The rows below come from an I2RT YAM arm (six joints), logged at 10 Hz.
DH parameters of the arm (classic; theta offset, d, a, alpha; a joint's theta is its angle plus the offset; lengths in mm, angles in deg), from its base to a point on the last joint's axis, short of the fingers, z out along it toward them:
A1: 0 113.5 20 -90
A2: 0 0 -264 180
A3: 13.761 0 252.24 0
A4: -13.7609 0 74 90
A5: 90 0 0 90
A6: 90 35.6 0 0
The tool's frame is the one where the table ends.
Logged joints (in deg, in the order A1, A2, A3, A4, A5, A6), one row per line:
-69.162, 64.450, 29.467, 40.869, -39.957, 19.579
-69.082, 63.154, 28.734, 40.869, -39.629, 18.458
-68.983, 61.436, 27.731, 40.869, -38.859, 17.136
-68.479, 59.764, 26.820, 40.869, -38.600, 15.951
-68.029, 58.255, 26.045, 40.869, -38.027, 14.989
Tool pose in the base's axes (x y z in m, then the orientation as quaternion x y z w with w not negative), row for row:
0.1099, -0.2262, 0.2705, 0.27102, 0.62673, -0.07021, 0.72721
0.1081, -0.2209, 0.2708, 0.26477, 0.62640, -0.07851, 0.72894
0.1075, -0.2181, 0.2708, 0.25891, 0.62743, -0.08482, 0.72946
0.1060, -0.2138, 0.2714, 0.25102, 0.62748, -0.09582, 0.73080
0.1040, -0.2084, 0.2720, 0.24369, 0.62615, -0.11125, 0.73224
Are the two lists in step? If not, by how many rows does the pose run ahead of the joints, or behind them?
The pose runs 2 rows behind the joints: the pose in row i belongs to the joints in row i - 2.
